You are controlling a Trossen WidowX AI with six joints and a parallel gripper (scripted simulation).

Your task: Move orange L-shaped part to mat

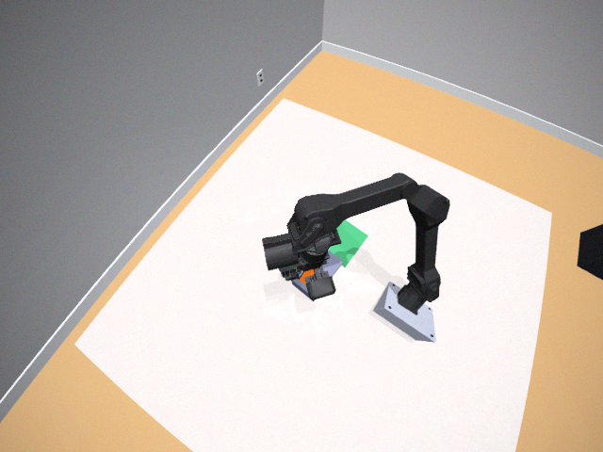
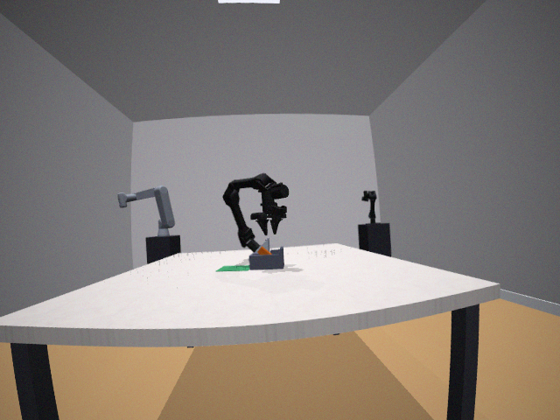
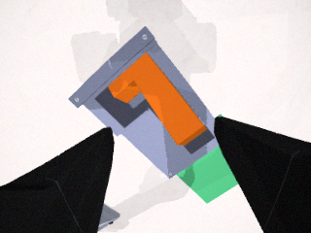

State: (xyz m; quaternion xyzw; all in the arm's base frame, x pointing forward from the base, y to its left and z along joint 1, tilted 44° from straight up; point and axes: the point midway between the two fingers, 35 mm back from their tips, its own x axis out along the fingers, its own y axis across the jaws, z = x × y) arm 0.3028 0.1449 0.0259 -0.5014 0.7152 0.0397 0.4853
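The orange L-shaped part is 10 mm behind my gripper tip and 110 mm below it. Round my gripper tip: green mat 30 mm behind, 180 mm to the right, 160 mm below.
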